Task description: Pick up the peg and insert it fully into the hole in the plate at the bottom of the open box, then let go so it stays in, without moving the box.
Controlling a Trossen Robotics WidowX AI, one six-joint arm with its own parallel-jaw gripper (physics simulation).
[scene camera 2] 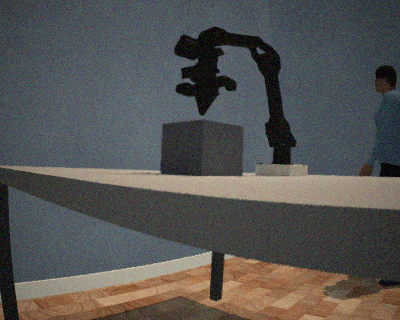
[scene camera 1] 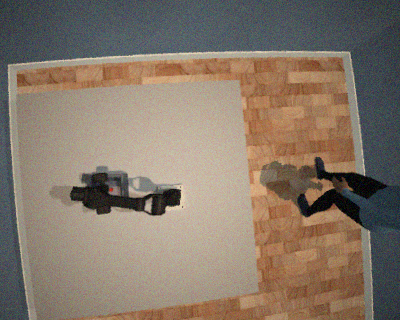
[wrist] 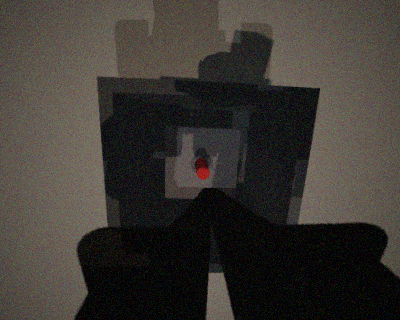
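Pixels of known places: gripper, between the fingertips: (scene camera 2: 201,115) (wrist: 209,194); arm's base, origin of its link: (scene camera 2: 282,164) (scene camera 1: 174,195).
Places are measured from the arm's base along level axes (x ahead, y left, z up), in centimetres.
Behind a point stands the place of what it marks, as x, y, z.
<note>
The red peg (wrist: 203,173) @(33.9, -1.8, 4.9) (scene camera 1: 111,190) @(33.5, -1.6, 4.9) shows inside the open box (scene camera 2: 202,150) @(41.0, 6.9, 2.3) (wrist: 275,200) @(32.9, -9.0, 7.5). In the wrist view the peg's round bright end faces up, with a short darker red side behind it, near the middle of the pale plate (wrist: 227,150) @(36.4, -4.6, 2.0) on the box bottom. A dark round patch lies against the peg's far side. How deep the peg sits in the hole cannot be told. My gripper (scene camera 2: 202,113) @(34.7, -1.6, 12.6) (wrist: 209,194) @(34.7, -1.6, 12.6) is shut and empty. Its tips point down, a little above the box rim and apart from the peg. The arm hides the fingers in scene camera 1.
The box's walls stand on all sides of the peg. The box stands on the pale table (scene camera 1: 200,250) @(-16.7, 31.9, -3.8) (scene camera 2: 325,187) @(58.0, 51.7, -3.8), beside the arm's white base block (scene camera 2: 281,170) @(7.8, 5.9, -2.0). The arm (scene camera 2: 272,90) @(6.6, 1.0, 24.8) arches over from that base. A person (scene camera 1: 345,192) (scene camera 2: 387,120) stands beyond the table.
</note>
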